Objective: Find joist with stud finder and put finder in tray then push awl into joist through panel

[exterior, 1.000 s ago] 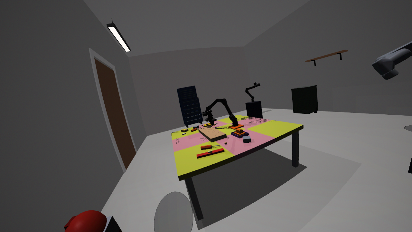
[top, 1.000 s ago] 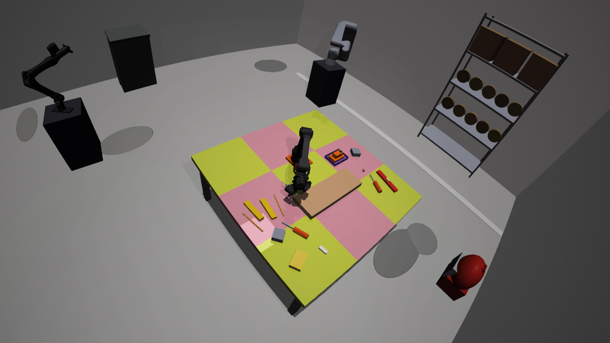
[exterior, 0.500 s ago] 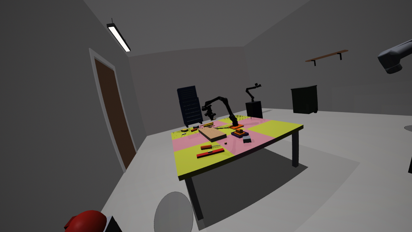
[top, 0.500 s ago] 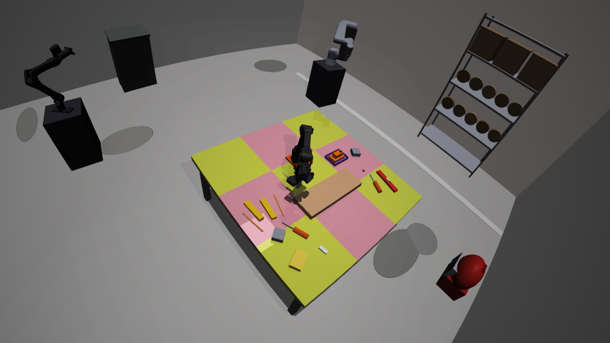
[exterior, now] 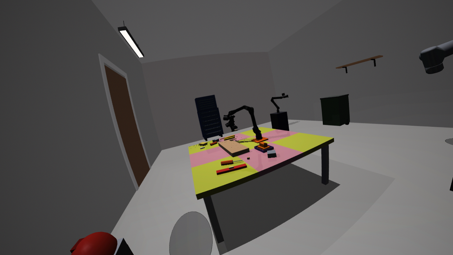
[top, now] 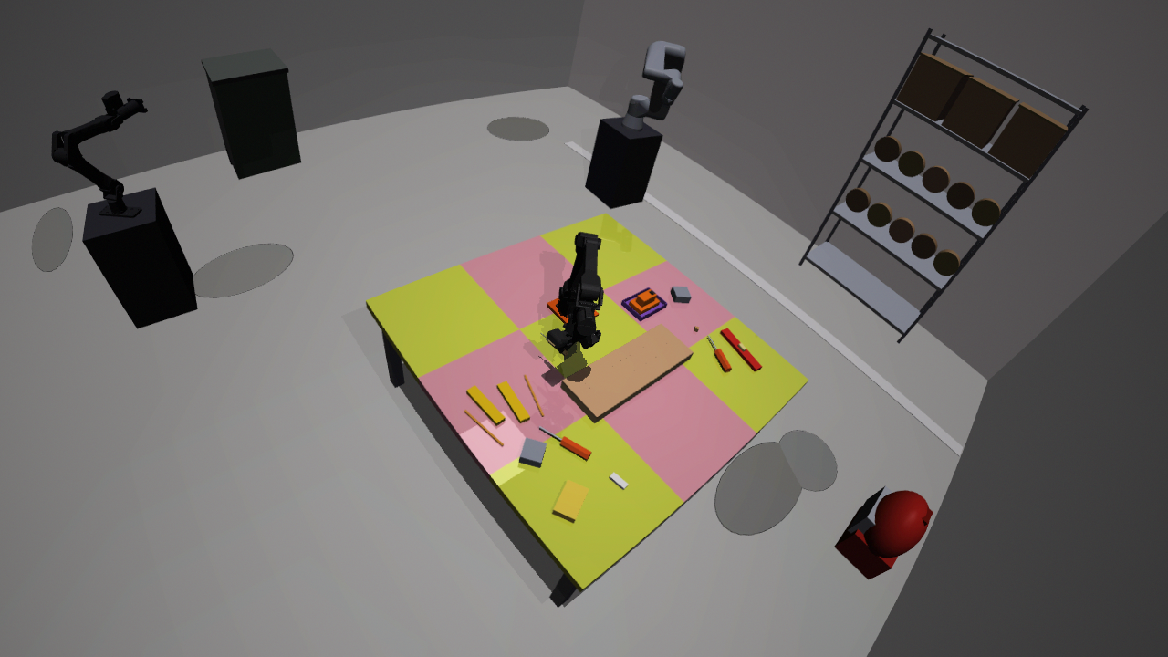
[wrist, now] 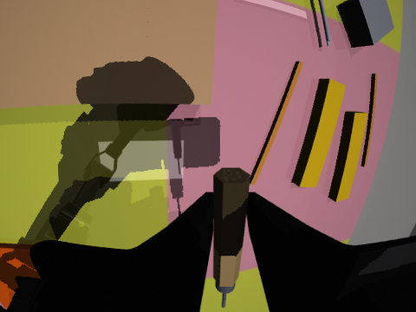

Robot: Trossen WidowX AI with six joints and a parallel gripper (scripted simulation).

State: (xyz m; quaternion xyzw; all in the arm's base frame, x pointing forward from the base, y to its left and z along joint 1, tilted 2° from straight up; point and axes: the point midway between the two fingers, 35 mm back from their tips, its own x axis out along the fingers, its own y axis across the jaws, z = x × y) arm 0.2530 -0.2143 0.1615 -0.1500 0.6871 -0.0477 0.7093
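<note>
My gripper tip is now 6 cm past the awl and 1 cm to the left of it. The rest, counted from my gripper tip: yellow block 41 cm ahead, 23 cm to the right, 12 cm below; white piece 43 cm ahead, 6 cm to the right, 13 cm below; purple tray 14 cm behind, 55 cm to the left, 12 cm below.
</note>
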